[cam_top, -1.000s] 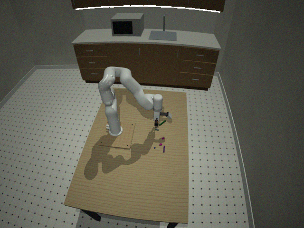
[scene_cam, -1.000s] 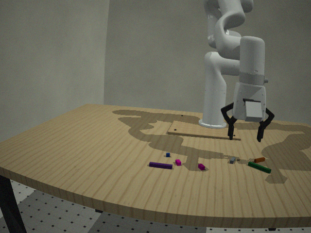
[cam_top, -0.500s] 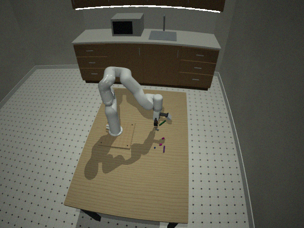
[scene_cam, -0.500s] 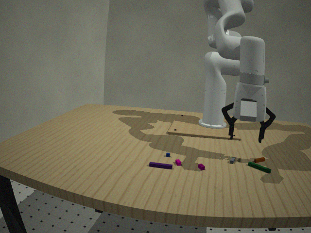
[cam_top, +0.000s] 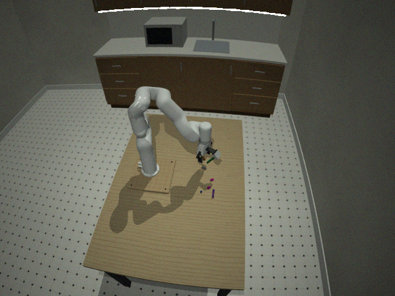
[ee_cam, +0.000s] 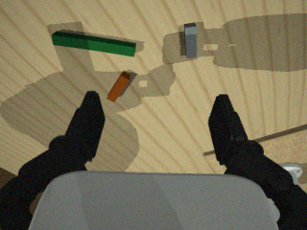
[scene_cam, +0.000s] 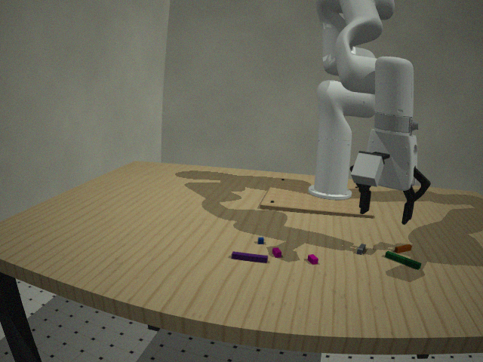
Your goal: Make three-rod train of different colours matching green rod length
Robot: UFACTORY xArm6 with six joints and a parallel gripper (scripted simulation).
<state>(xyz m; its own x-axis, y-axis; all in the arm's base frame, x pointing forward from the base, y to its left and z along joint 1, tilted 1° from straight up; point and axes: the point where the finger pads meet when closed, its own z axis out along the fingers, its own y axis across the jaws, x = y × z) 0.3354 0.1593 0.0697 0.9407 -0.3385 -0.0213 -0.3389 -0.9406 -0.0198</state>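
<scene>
Right now the blue rod is 4 cm ahead of my hand, 23 cm to the right of it and 7 cm below it. Round my hand: grey rod (1 cm ahead, 4 cm to the right, 7 cm below); then green rod (4 cm ahead, 5 cm to the left, 7 cm below); then orange rod (2 cm behind, 5 cm to the left, 7 cm below).
</scene>
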